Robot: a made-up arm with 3 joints. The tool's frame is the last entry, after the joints.
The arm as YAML. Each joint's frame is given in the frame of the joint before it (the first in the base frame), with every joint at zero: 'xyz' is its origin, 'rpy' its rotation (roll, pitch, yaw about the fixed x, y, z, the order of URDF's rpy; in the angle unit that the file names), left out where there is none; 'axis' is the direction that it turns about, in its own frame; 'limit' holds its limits. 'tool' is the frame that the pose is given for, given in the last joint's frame.
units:
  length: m
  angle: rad
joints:
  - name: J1
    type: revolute
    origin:
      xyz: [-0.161, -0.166, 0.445]
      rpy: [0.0, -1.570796, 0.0]
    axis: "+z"
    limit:
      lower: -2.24
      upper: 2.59
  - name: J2
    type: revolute
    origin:
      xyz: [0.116, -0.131, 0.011]
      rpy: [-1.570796, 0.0, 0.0]
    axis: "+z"
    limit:
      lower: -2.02
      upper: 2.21
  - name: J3
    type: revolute
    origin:
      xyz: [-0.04, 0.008, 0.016]
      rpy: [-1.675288, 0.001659, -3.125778]
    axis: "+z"
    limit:
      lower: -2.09
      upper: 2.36
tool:
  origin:
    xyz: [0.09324, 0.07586, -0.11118]
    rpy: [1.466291, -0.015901, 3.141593]
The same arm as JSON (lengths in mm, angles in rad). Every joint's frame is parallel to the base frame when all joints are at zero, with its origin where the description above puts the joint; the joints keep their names.
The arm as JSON. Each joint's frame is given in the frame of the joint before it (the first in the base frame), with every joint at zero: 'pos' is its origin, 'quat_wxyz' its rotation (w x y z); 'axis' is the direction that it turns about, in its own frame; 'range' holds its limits. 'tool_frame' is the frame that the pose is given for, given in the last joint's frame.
{"length_unit": "mm", "angle_unit": "rad", "joints": [
  {"joint": "J1", "pos": [-161.0, -166.0, 445.0], "quat_wxyz": [1.0, 0.0, 0.0, 0.0], "axis": "-x", "range": [-2.24, 2.59]},
  {"joint": "J2", "pos": [-11.0, -131.0, 116.0], "quat_wxyz": [1.0, 0.0, 0.0, 0.0], "axis": "+y", "range": [-2.02, 2.21]},
  {"joint": "J3", "pos": [8.0, 16.0, -40.0], "quat_wxyz": [1.0, 0.0, 0.0, 0.0], "axis": [-0.994419, -0.104302, 0.0159], "range": [-2.09, 2.36]}
], "tool_frame": {"pos": [117.0, -64.0, -95.0], "quat_wxyz": [0.5, 0.5, -0.5, 0.5]}}

